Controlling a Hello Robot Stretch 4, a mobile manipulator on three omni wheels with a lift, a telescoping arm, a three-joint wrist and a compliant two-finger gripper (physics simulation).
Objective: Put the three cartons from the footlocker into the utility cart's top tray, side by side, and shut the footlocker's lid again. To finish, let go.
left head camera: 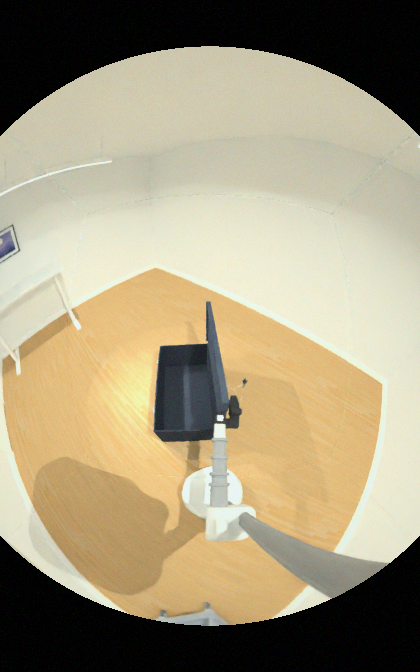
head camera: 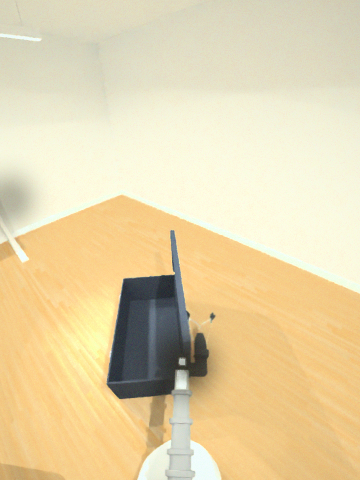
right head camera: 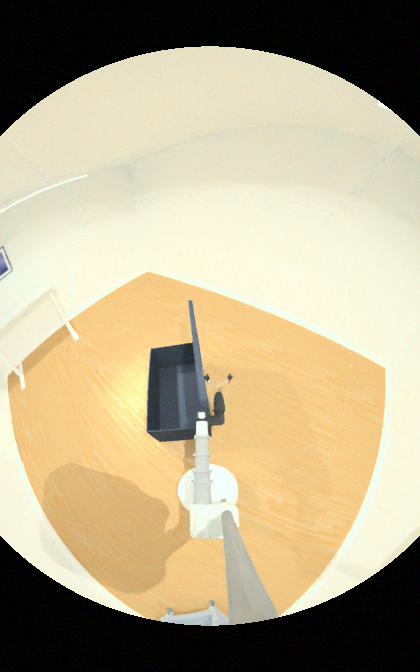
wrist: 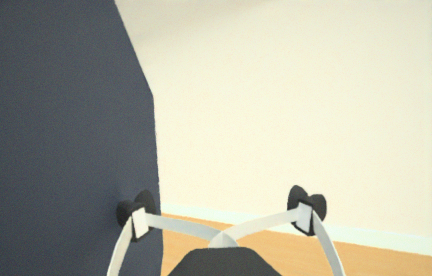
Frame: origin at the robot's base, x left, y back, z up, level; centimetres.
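Seen in the pictures: gripper, fingertip midpoint: (head camera: 199,312) (wrist: 221,204).
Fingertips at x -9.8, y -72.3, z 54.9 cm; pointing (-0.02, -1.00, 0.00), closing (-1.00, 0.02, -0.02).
A point is followed by its place in that frame.
The dark blue footlocker (head camera: 145,389) {x 21.9, y -42.5, z 15.1 cm} (left head camera: 182,436) (right head camera: 170,436) stands on the floor, and its visible inside holds no cartons. Its lid (head camera: 181,310) {x 0.5, y -59.1, z 76.4 cm} (left head camera: 216,370) (right head camera: 196,345) (wrist: 75,125) {x -1.6, y -62.2, z 61.9 cm} stands steeply upright along the right side. My gripper (head camera: 200,315) {x -9.8, y -72.3, z 54.9 cm} (right head camera: 218,377) (wrist: 221,204) {x -9.8, y -72.3, z 54.9 cm} is open and empty, low on the outer side of the lid. In the wrist view the left fingertip overlaps the lid's face near its edge; I cannot tell whether they touch. Part of a light grey cart (left head camera: 192,620) (right head camera: 197,619) shows at the bottom edge of both side head views. The cartons do not show.
My arm (head camera: 181,425) {x -0.3, y -19.9, z 65.9 cm} (left head camera: 219,465) (right head camera: 202,465) reaches forward past the footlocker's near right corner. A white table (left head camera: 30,285) (right head camera: 30,305) stands against the left wall. Walls meet in a corner behind the footlocker, and one wall runs along the right.
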